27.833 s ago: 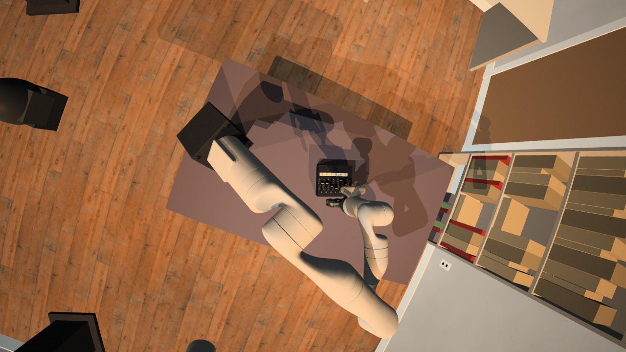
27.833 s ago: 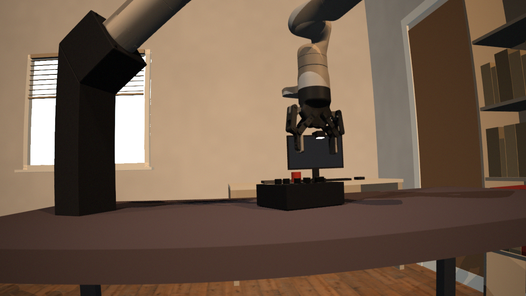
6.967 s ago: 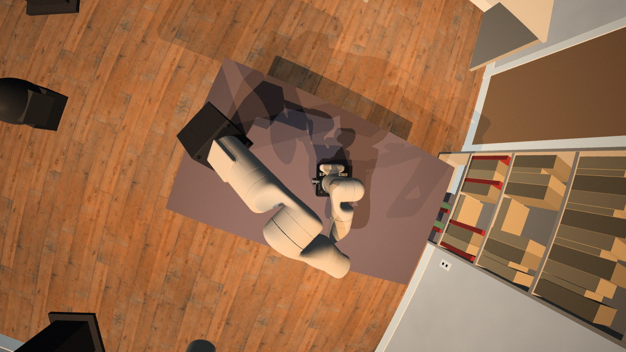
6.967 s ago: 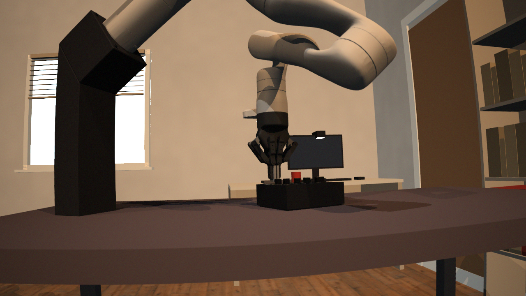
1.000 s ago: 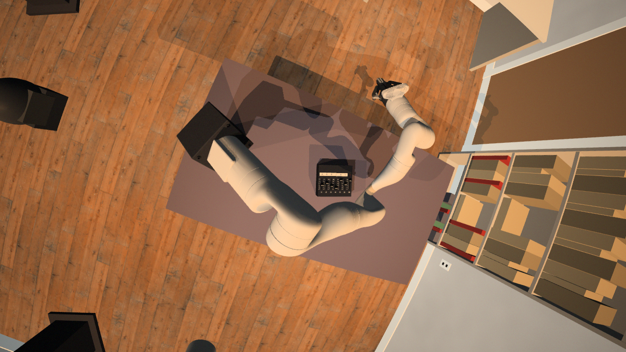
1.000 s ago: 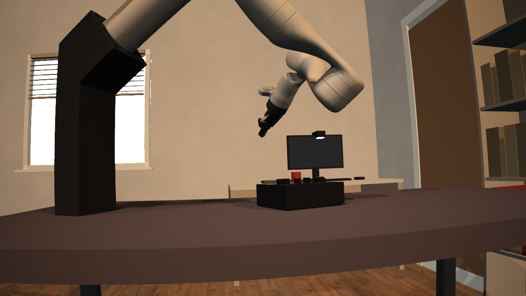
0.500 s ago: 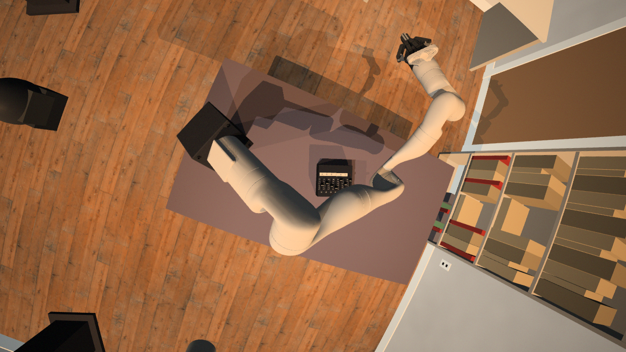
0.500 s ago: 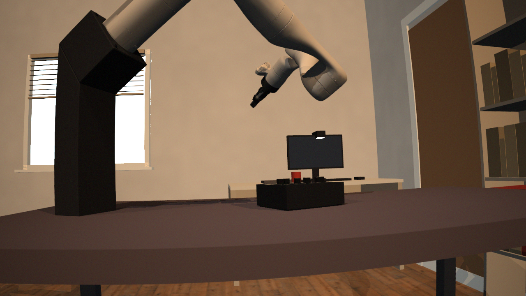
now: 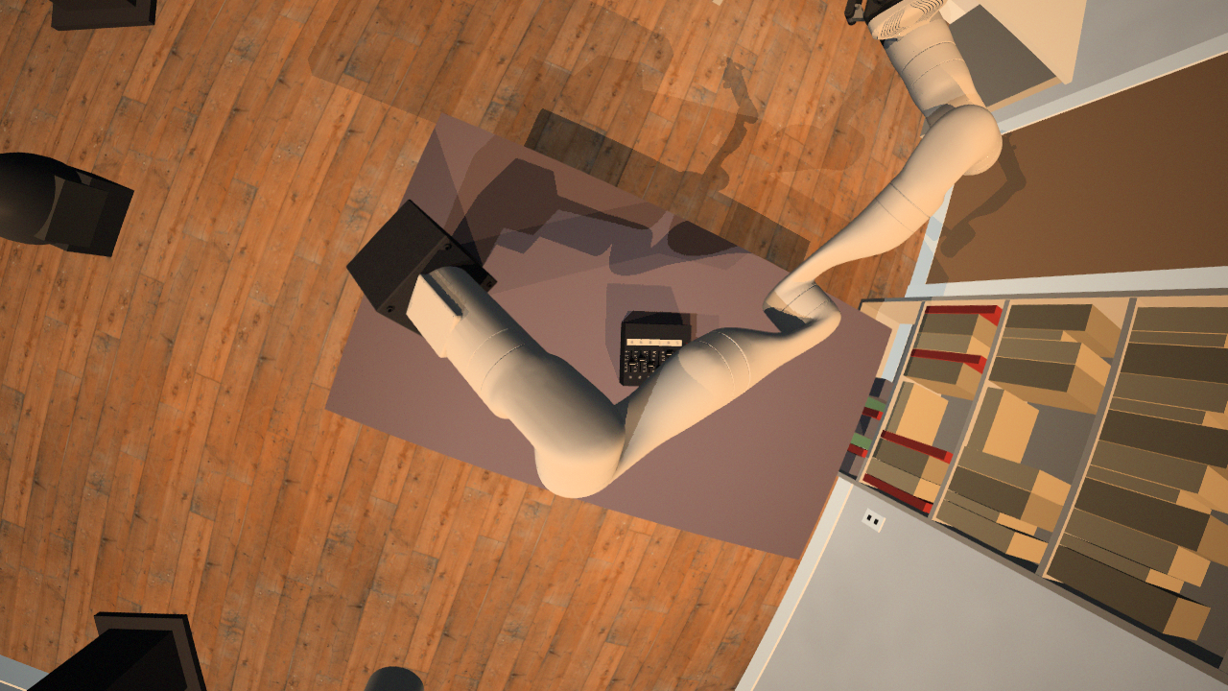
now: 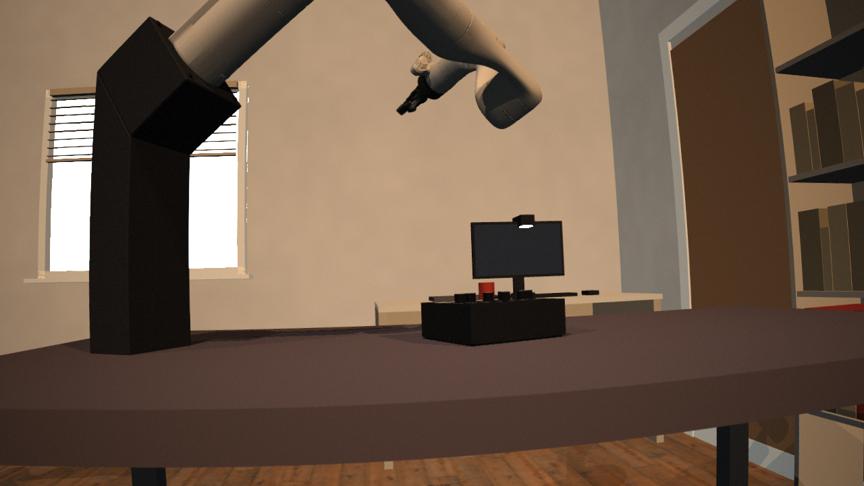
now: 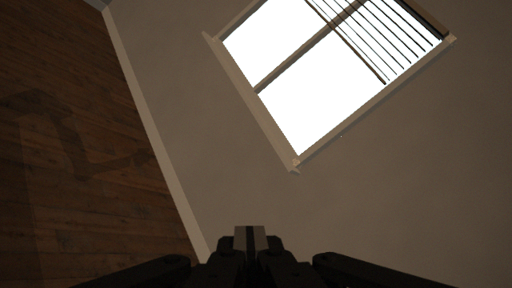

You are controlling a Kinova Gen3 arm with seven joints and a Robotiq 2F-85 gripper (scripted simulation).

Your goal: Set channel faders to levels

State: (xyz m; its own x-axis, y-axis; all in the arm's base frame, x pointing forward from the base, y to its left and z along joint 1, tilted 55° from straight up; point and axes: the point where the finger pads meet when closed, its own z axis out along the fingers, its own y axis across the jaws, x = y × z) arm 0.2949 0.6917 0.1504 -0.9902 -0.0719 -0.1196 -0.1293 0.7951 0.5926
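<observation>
My gripper is now 17 cm past the channel 4 cap, 64 cm to the left of it and 49 cm above it. Also, from my hand: channel 6 cap: 13 cm behind, 62 cm to the right, 49 cm below; then channel 5 cap: 15 cm behind, 61 cm to the right, 49 cm below; then master cap: 10 cm behind, 61 cm to the right, 49 cm below.
</observation>
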